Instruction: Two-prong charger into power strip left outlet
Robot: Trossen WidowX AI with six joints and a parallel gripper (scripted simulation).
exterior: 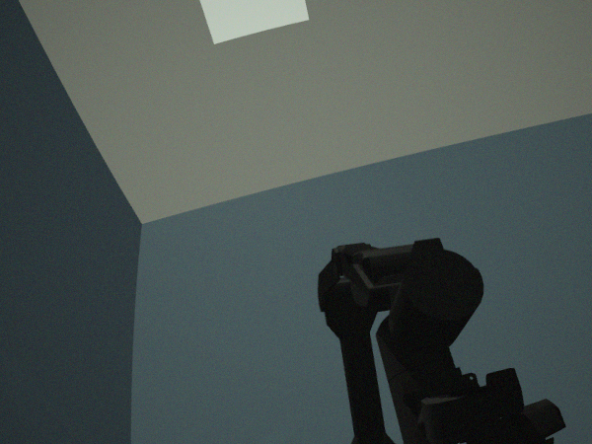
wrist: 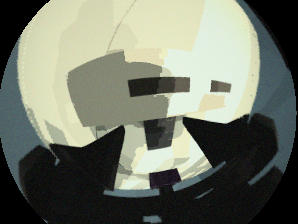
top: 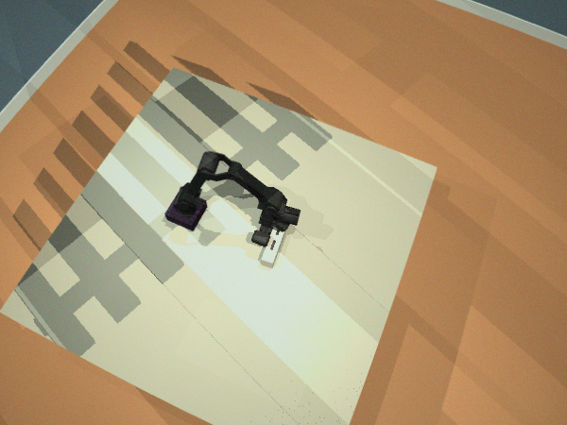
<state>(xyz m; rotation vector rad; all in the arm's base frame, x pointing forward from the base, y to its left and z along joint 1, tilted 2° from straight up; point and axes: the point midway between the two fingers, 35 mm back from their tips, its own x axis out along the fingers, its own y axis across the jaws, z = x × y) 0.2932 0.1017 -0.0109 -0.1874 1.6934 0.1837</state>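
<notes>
Now: gripper tip 2 cm short of the dark two-prong charger, 1 cm to the right of it and 1 cm below it.
</notes>
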